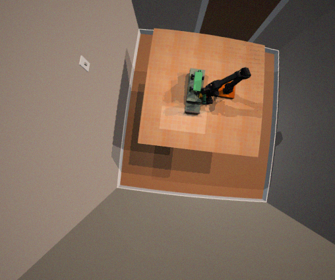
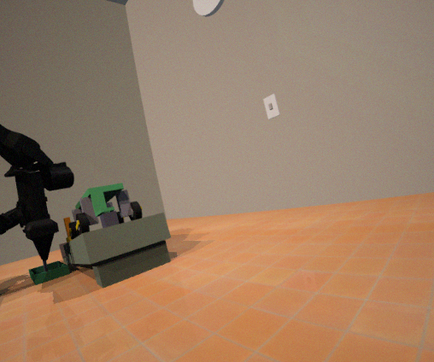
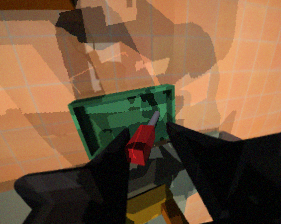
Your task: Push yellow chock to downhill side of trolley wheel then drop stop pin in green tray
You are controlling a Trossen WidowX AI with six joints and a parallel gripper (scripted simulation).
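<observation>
The green tray lies 50 mm below my gripper tip and 10 mm to the right of it. The rest, counted from my gripper tip: grey ramp: 130 mm to the right, 120 mm ahead, 10 mm above; then yellow chock: 70 mm ahead, 40 mm above, 20 mm to the right; then red-headed stop pin: right at my gripper tip.
</observation>
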